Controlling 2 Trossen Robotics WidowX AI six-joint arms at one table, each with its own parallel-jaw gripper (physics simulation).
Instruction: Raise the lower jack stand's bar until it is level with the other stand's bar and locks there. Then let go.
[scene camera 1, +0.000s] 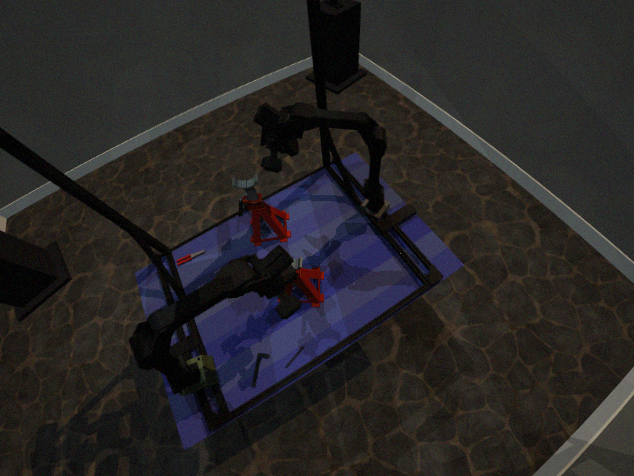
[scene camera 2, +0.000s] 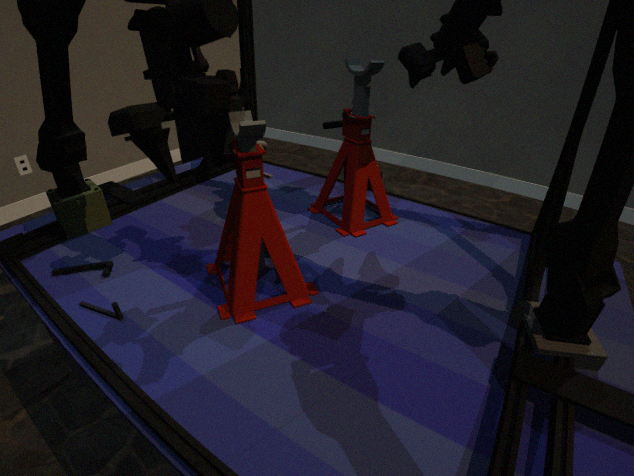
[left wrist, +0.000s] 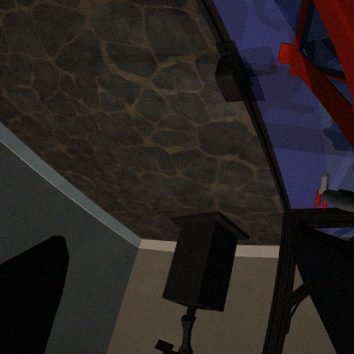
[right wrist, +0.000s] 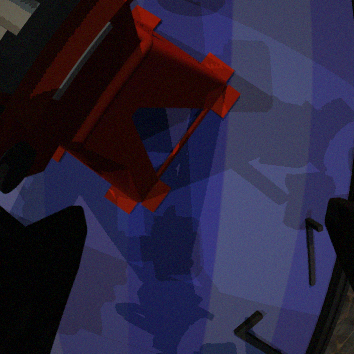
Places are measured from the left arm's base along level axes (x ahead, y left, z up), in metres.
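Pixels of known places: left gripper, fingertip midpoint: (scene camera 1: 261, 156) (scene camera 2: 427, 80) (left wrist: 181, 245); right gripper, fingertip midpoint: (scene camera 1: 286, 291) (scene camera 2: 198, 174) (right wrist: 209, 216); left arm's base, origin of the base link: (scene camera 1: 374, 205) (scene camera 2: 560, 326); right arm's base, origin of the base link: (scene camera 1: 190, 375) (scene camera 2: 73, 190).
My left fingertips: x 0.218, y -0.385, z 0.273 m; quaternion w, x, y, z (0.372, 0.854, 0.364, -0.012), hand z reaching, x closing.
Observation:
For each thing: its top centre in the pictures, then the offset to it from my left fingertips. "spot": a spot on its surface instead. Level surfaces: height alone.
- blue mat, its level: dz -0.303 m
- saddle, surface spot: (scene camera 1: 244, 182) spot: dx +0.131, dy +0.046, dz +0.013 m
- white tool, middle of its top: (left wrist: 321, 193) (scene camera 1: 190, 256) dx +0.449, dy -0.144, dz -0.295 m
Two red jack stands stand on the blue mat (scene camera 1: 358, 276) (scene camera 2: 410, 332). The far stand (scene camera 1: 266, 222) (scene camera 2: 356, 178) has its grey bar (scene camera 2: 361, 94) raised high, with the saddle (scene camera 1: 244, 182) on top. The near stand (scene camera 1: 309, 286) (scene camera 2: 250, 230) (right wrist: 133, 105) has its bar (scene camera 2: 250, 134) low, the saddle just above the red collar. My right gripper (scene camera 1: 291, 299) (scene camera 2: 178, 148) (right wrist: 209, 216) is open and empty, close beside the near stand's top. My left gripper (scene camera 1: 273, 160) (scene camera 2: 435, 57) is open and empty, hanging high beside the far stand's saddle.
Two dark L-shaped keys (scene camera 1: 258, 365) (scene camera 1: 294, 357) (scene camera 2: 84, 267) (scene camera 2: 102, 310) (right wrist: 310, 249) lie near the mat's front edge. A small red and white tool (scene camera 1: 189, 257) lies at the left. A black frame (scene camera 1: 410, 256) (scene camera 2: 102, 368) with upright posts rims the mat.

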